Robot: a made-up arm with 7 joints. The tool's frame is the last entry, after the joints.
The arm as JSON. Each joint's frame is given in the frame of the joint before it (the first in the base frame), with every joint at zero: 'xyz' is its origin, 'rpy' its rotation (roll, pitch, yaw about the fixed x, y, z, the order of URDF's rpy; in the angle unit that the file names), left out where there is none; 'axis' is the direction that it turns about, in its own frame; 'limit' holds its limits. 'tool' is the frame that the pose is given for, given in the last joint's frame.
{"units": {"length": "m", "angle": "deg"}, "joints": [
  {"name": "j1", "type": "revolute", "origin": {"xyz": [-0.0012, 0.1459, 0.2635], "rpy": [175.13, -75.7, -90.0]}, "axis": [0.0, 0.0, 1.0], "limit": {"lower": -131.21, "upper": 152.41}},
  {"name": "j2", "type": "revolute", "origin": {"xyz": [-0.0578, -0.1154, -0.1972], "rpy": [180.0, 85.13, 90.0]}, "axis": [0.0, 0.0, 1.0], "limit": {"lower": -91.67, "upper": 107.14}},
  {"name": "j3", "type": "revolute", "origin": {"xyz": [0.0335, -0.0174, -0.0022], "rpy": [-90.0, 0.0, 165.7]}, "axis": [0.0, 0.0, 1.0], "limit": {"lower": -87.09, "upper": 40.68}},
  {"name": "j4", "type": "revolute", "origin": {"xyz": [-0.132, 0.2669, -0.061], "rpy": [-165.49, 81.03, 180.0]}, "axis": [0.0, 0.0, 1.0], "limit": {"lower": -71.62, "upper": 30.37}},
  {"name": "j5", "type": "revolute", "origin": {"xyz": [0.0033, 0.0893, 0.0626], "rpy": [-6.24, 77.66, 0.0]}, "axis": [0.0, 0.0, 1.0], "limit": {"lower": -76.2, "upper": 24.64}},
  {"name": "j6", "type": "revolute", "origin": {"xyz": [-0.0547, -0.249, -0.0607], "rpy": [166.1, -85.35, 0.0]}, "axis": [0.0, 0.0, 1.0], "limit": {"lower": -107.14, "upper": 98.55}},
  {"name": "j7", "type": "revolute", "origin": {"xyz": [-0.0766, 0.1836, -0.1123], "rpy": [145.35, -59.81, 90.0]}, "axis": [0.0, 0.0, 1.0], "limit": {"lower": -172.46, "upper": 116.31}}
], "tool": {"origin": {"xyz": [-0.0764, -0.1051, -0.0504], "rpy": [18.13, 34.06, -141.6]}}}
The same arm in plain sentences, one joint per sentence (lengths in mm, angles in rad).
The arm has seven revolute joints in a row. What follows holds with every joint at zero, and every direction is one of the base frame's. The first joint is mounted 1.2 mm along -x and 145.9 mm along +y and 263.5 mm along +z from the base frame's origin and turns about the direction (-0.084902, -0.965518, -0.246104), from -2.2900 to 2.6601 rad. The second joint is mounted 131.7 mm along +x and 195.2 mm along +y and 9.9 mm along -z from the first joint and turns about +x, from -1.5999 to 1.8699 rad. The third joint is mounted 2.2 mm along -x and 36.8 mm along +y and 8.6 mm along -z from the second joint and turns about -z, from -1.5200 to 0.7100 rad. The fourth joint is mounted 266.9 mm along -x and 132.0 mm along +y and 61.0 mm along +z from the third joint and turns about the direction (0.250496, -0.956285, 0.150898), from -1.2500 to 0.5301 rad. The fifth joint is mounted 70.8 mm along -x and 81.4 mm along -y and 16.2 mm along +z from the fourth joint and turns about the direction (-0.052003, -0.078604, 0.995549), from -1.3299 to 0.4300 rad. The sixth joint is mounted 257.6 mm along +x and 11.7 mm along +y and 46.6 mm along -z from the fifth joint and turns about the direction (-0.0001, 1, -0.0001), from -1.8699 to 1.7200 rad. The seventh joint is mounted 188.6 mm along +x and 112.3 mm along -y and 63.2 mm along -z from the sixth joint and turns about the direction (0.668498, -0.413599, 0.618099), from -3.0100 to 2.0300 rad. The tool frame, which is the frame that the pose is given for, is mounted 14.3 mm along -x and 75.2 mm along -y and 116.4 mm along -z from the seventh joint; its axes are the base frame's turned by roll -0.8946, pitch 0.8846 and yaw -2.2899 rad (as in URDF: about the fixed x, then y, then z).
